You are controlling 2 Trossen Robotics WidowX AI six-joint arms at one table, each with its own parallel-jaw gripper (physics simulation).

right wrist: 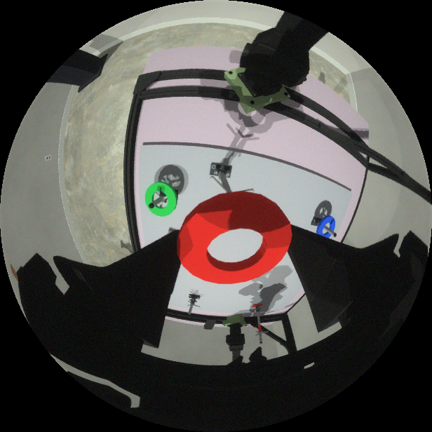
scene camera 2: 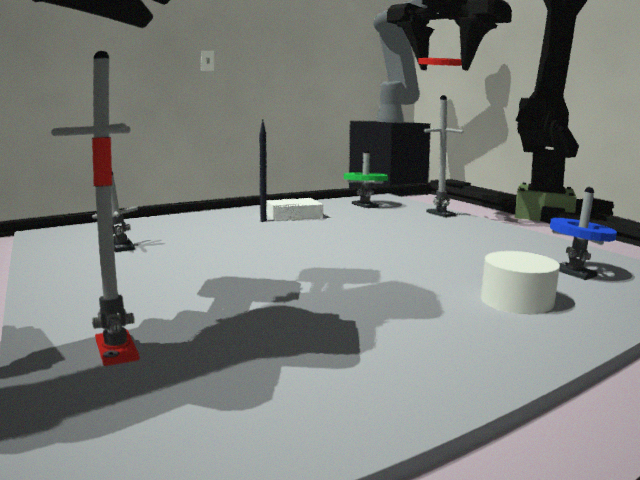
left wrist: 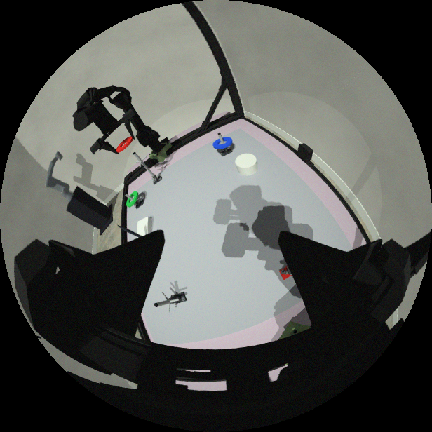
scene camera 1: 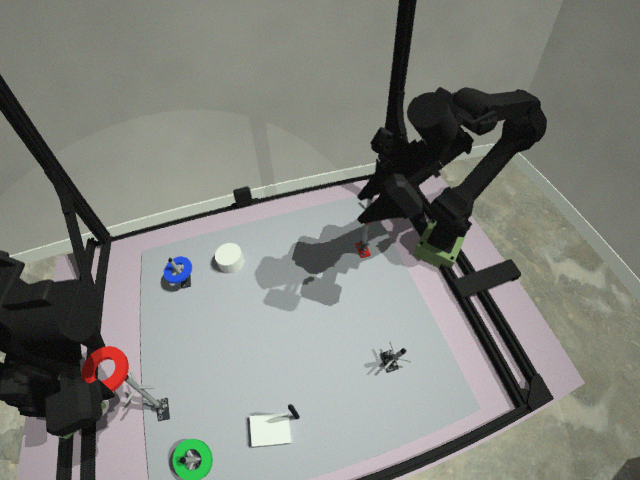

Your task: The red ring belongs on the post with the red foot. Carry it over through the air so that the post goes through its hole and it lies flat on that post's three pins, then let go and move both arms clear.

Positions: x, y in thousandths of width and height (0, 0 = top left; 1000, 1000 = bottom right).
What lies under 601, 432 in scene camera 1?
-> The left gripper.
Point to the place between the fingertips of the right gripper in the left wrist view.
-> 293, 337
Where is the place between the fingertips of the right gripper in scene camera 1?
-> At 168, 778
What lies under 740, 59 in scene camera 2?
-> The right gripper.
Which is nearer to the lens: the red ring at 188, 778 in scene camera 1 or the white block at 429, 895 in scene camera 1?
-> The red ring.
